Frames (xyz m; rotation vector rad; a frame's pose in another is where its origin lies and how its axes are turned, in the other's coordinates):
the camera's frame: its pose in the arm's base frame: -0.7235 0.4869 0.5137 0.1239 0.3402 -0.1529
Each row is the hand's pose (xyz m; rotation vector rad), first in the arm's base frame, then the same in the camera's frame.
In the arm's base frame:
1: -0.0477 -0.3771 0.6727 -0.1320 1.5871 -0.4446
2: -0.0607 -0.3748 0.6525 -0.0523 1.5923 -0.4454
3: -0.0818 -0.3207 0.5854 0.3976 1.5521 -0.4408
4: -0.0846 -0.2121 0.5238 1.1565 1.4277 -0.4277
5: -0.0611 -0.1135 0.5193 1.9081 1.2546 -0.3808
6: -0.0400 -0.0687 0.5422 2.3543 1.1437 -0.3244
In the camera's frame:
1: 0.6860 -0.7176 0.4929 -0.2568 1.2066 -0.4211
2: 0.6804 -0.7195 0.4695 -0.1821 1.2162 -0.4089
3: 0.6767 -0.6764 0.3920 0.2410 1.2080 -0.3288
4: 0.6812 -0.5762 0.3176 0.9602 1.1653 -0.1969
5: 0.6920 -0.4759 0.3065 1.6750 1.1120 -0.0481
6: 0.6981 -0.4262 0.3282 2.0978 1.0941 0.0572

